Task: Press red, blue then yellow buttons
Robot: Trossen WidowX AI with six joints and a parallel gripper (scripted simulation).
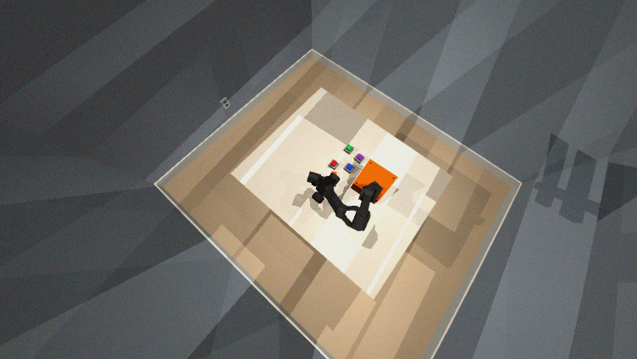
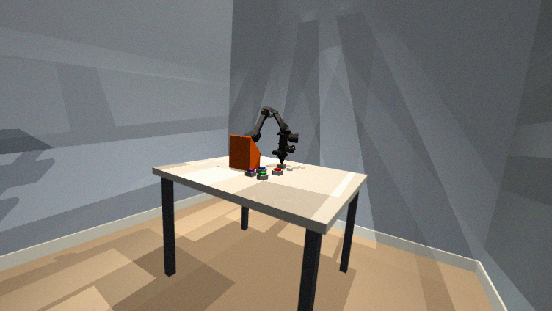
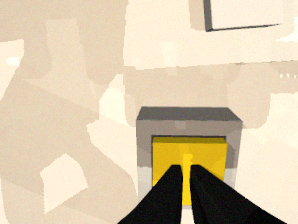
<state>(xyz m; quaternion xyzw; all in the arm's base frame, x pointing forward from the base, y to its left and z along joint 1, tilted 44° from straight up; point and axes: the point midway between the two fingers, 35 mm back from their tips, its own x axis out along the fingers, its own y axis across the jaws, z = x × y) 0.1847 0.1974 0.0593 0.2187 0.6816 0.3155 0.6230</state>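
Now: the yellow button 10 mm below my gripper tip. From my gripper tip the other things lie so: small white block 80 mm ahead, 20 mm to the right, 20 mm below; red button 170 mm to the right, 90 mm ahead; orange block 120 mm to the right, 40 mm ahead, 20 mm below.
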